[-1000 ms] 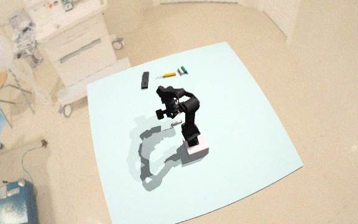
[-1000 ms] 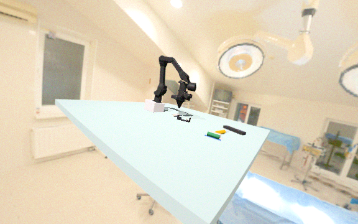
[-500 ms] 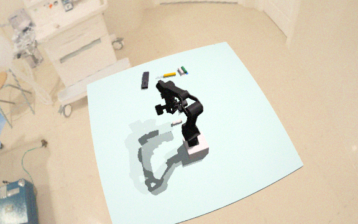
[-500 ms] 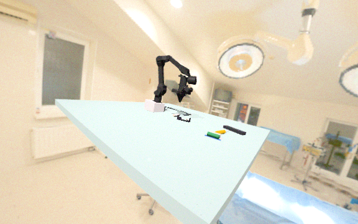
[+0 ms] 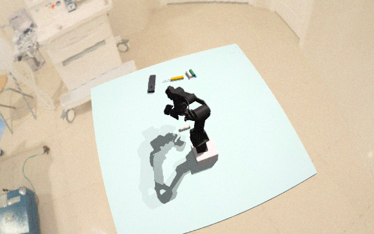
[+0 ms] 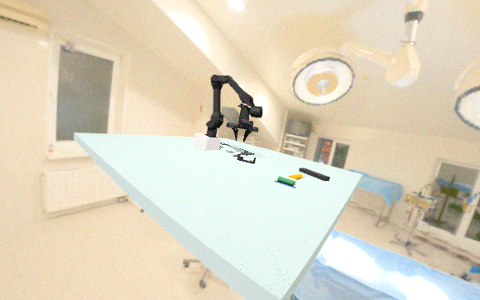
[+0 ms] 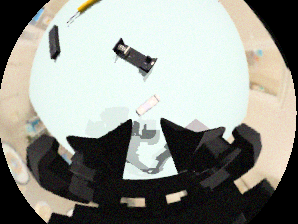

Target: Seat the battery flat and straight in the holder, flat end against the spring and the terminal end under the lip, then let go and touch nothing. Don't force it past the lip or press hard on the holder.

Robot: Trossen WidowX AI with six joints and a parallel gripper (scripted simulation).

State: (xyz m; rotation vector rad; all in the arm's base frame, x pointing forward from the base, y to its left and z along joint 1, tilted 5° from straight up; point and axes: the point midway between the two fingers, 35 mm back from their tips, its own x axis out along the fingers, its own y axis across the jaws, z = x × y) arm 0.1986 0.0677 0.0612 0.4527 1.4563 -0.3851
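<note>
My gripper tip is 8 cm above the battery and 1 cm to the left of it. Also, from my gripper tip: black bar 43 cm ahead, 14 cm to the left, 8 cm below.
</note>
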